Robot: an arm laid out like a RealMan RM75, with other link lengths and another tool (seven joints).
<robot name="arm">
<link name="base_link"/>
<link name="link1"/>
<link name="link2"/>
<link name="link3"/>
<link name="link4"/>
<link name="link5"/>
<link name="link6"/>
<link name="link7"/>
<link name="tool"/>
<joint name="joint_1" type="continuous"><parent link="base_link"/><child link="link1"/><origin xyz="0 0 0.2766"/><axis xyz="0 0 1"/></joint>
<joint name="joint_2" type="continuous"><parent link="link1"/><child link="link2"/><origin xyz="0 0 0"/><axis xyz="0 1 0"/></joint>
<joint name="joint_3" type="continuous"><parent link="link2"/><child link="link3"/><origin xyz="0 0 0.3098"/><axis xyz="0 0 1"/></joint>
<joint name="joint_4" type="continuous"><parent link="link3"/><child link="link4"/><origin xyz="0 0 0"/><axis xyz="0 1 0"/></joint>
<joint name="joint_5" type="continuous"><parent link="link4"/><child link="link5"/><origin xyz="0 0 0.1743"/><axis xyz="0 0 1"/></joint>
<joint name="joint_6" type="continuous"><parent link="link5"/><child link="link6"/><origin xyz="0 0 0"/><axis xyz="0 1 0"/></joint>
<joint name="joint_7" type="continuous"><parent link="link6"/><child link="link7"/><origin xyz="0 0 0.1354"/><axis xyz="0 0 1"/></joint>
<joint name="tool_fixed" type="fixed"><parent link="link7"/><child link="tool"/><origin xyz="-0.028 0.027 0.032" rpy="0 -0.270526 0.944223"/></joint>
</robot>
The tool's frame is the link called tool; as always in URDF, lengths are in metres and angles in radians. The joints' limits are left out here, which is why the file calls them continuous.
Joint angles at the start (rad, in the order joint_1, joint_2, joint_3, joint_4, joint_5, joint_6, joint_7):
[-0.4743, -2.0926, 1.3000, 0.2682, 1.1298, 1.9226, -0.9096]
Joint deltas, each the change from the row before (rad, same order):
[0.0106, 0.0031, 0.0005, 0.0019, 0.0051, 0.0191, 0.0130]
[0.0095, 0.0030, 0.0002, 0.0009, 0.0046, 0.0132, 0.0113]
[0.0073, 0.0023, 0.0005, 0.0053, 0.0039, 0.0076, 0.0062]
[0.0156, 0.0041, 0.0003, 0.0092, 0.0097, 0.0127, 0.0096]
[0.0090, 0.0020, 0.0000, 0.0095, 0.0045, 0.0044, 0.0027]
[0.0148, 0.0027, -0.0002, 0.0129, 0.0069, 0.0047, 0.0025]
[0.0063, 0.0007, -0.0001, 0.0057, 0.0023, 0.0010, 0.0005]
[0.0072, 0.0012, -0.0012, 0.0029, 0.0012, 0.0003, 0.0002]
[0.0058, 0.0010, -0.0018, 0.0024, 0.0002, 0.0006, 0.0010]
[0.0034, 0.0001, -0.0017, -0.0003, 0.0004, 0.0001, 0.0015]
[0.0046, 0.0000, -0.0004, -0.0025, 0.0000, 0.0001, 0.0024]
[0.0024, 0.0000, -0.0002, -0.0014, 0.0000, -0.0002, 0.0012]
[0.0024, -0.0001, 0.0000, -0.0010, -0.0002, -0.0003, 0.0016]
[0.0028, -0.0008, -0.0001, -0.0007, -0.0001, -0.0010, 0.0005]
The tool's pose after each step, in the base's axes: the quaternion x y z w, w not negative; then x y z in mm. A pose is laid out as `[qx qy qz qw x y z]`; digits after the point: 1 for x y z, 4 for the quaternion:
[-0.8367 0.2782 -0.3644 0.2996 -213.0 216.3 -43.1]
[-0.8344 0.2817 -0.3656 0.3011 -215.5 212.9 -41.6]
[-0.8328 0.2854 -0.3659 0.3018 -217.3 210.7 -40.4]
[-0.8311 0.2903 -0.3656 0.3023 -221.0 206.0 -38.4]
[-0.8301 0.2935 -0.3648 0.3028 -222.9 203.9 -37.4]
[-0.8298 0.2962 -0.3628 0.3036 -225.9 200.5 -36.1]
[-0.8298 0.2969 -0.3618 0.3041 -227.1 199.2 -35.7]
[-0.8304 0.2956 -0.3601 0.3056 -228.7 197.9 -35.2]
[-0.8304 0.2948 -0.3589 0.3078 -230.0 197.0 -34.6]
[-0.8305 0.2937 -0.3581 0.3095 -230.7 196.4 -34.5]
[-0.8312 0.2914 -0.3571 0.3110 -231.8 195.3 -34.6]
[-0.8316 0.2902 -0.3564 0.3118 -232.4 194.7 -34.7]
[-0.8319 0.2892 -0.3558 0.3127 -232.9 194.2 -34.9]
[-0.8324 0.2876 -0.3552 0.3135 -233.4 193.5 -35.2]

